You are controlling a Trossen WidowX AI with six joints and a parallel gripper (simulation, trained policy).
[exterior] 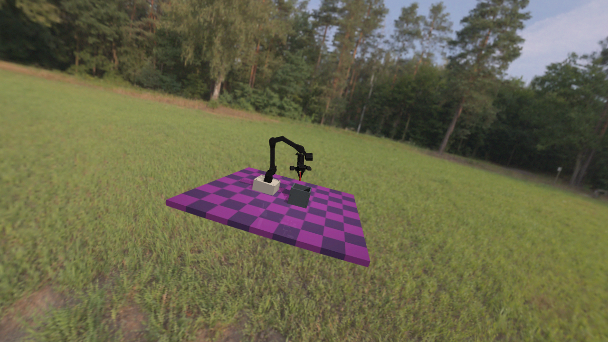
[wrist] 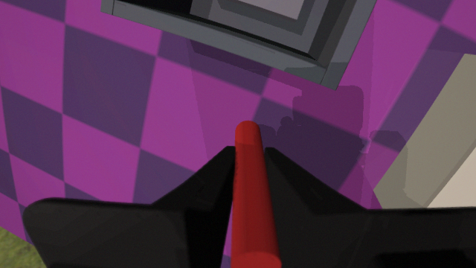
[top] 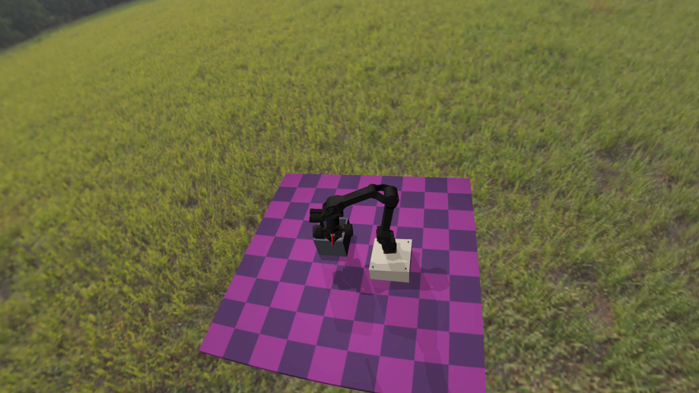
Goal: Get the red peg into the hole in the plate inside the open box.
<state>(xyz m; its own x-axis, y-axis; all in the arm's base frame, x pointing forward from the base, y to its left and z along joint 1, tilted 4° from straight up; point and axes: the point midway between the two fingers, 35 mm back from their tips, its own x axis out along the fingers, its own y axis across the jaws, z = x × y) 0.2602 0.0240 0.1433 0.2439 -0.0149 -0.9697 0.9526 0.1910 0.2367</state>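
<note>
Right now the plate is 3 cm ahead of my gripper tip, 12 cm to the right of it and 14 cm below it. Also, from my gripper tip: red peg: 1 cm above.
</note>
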